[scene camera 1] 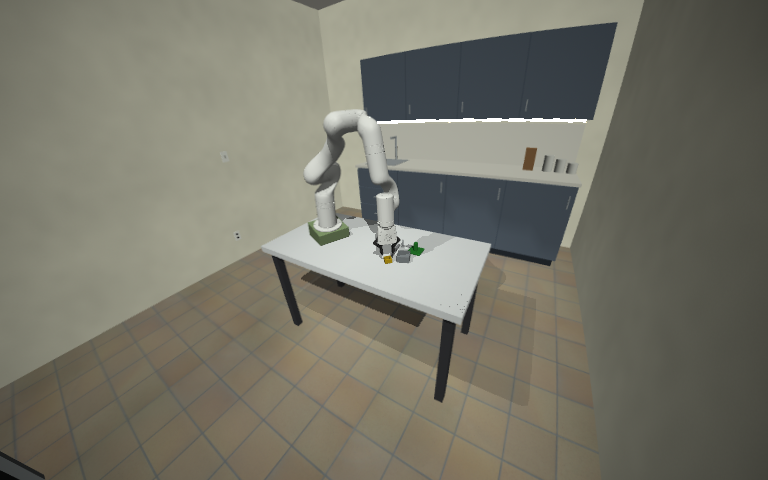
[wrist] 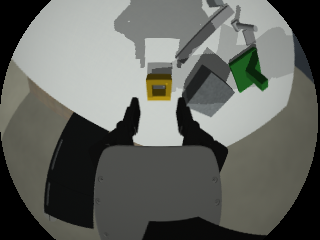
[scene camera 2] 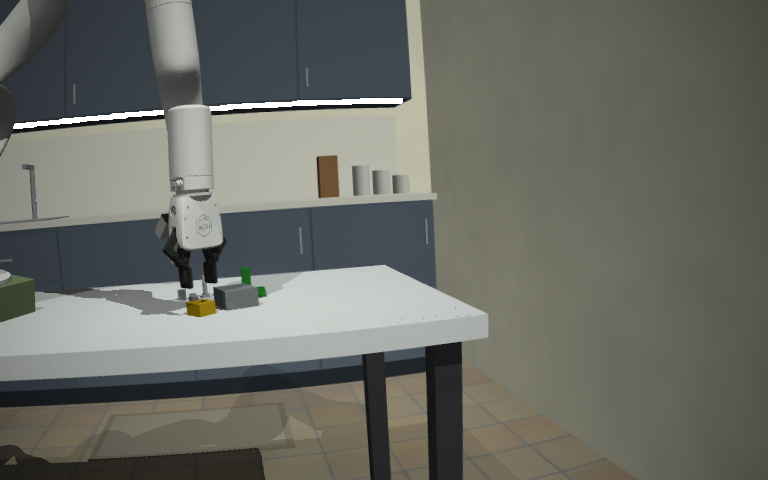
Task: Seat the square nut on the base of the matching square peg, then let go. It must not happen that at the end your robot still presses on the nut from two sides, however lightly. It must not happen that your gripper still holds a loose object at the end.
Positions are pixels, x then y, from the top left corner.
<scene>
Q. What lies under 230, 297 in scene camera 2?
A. A grey block.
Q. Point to a grey block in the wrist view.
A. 206, 93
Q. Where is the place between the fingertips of my gripper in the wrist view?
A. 158, 104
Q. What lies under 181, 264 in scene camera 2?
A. My gripper.
</scene>
